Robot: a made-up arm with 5 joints.
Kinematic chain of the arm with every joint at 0, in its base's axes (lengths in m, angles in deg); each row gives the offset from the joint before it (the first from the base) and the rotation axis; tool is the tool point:
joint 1: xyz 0 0 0.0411 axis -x
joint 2: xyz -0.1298 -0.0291 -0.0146 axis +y
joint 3: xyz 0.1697 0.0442 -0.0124 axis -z
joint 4: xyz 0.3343 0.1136 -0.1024 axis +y
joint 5: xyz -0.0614 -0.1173 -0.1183 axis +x
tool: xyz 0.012 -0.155 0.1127
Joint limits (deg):
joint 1: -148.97..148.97
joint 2: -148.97..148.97
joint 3: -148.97..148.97
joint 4: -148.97..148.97
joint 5: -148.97..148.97
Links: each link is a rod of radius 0.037 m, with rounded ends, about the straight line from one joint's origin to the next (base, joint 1, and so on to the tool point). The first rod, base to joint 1, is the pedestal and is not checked.
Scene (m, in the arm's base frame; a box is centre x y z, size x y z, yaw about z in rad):
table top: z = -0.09
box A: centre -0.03 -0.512 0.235 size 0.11 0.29 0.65 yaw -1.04
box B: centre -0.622 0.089 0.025 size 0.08 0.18 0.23 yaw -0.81
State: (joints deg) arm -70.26 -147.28 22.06 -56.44 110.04
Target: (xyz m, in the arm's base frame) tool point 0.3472 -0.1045 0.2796
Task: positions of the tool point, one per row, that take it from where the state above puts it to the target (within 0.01 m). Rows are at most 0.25 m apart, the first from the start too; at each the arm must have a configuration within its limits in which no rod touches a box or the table.
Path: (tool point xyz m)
1: -0.5095 -0.6395 0.2174
2: -0.4766 -0.5595 0.3914
3: -0.4220 -0.4410 0.5206
4: -0.3178 -0.4257 0.5667
5: -0.2072 -0.4014 0.5930
6: -0.0970 -0.3664 0.5999
7: 0.0067 -0.3203 0.5888
8: 0.1121 -0.2914 0.5471
9: 0.2154 -0.2394 0.4807
10: 0.2980 -0.1728 0.3894
11: 0.3472 -0.1045 0.2796

